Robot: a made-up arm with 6 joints.
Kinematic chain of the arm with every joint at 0, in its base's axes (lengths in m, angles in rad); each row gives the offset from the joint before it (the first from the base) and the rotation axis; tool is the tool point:
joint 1: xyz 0 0 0.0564 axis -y
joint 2: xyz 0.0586 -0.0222 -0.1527 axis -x
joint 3: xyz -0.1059 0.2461 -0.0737 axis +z
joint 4: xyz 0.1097 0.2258 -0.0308 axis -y
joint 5: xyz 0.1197 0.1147 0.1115 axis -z
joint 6: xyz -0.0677 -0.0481 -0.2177 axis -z
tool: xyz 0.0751 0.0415 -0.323
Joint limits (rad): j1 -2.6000..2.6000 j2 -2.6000..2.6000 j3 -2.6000..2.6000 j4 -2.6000..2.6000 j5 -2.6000..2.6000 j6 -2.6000..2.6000
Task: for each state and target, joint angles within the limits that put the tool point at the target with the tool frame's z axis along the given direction. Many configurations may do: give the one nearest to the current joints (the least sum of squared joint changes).
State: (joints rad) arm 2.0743 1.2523 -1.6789 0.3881 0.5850 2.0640
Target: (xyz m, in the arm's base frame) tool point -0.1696 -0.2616 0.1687 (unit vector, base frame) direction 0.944 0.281 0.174
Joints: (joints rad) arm 1.5829 1.6656 -1.7466 1.1927 0.4653 2.1459
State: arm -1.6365 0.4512 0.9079 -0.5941 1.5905 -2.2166
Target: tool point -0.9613 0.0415 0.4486 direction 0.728 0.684 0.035
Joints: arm -1.5196 0.7473 1.2270 -0.0068 1.4045 -2.2881
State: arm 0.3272 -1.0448 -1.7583 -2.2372 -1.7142 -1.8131
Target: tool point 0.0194 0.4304 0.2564 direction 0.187 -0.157 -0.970
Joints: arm -0.0966 -0.3212 -1.0128 -2.5853 -1.5622 -2.1638
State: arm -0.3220 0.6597 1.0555 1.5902 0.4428 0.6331
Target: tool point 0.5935 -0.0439 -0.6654 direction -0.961 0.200 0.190
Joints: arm 0.3360 1.4072 0.4960 1.2889 0.1989 1.3361
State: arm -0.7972 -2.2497 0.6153 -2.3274 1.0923 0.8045
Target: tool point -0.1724 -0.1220 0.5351 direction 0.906 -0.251 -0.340
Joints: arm -0.8555 -2.2391 0.5463 -1.6595 1.0258 0.8085
